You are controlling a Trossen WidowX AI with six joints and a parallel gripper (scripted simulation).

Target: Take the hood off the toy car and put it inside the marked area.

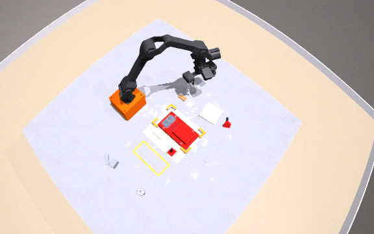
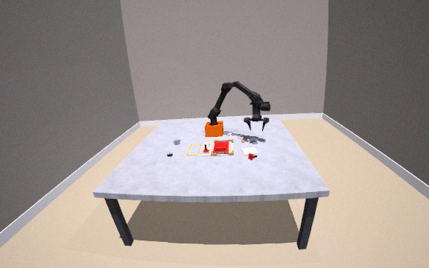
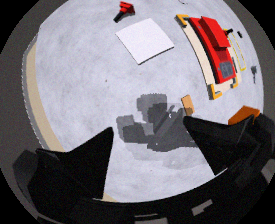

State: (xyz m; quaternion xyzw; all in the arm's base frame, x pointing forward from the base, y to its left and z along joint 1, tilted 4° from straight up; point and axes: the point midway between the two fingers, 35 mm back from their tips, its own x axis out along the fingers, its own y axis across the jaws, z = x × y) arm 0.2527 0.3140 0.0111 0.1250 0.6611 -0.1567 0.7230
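The red hood is 280 mm to the right of my gripper tip, 90 mm ahead of it and 50 mm below it. Also, from my gripper tip: white flat panel (140 mm ahead, 90 mm to the right, 90 mm below).
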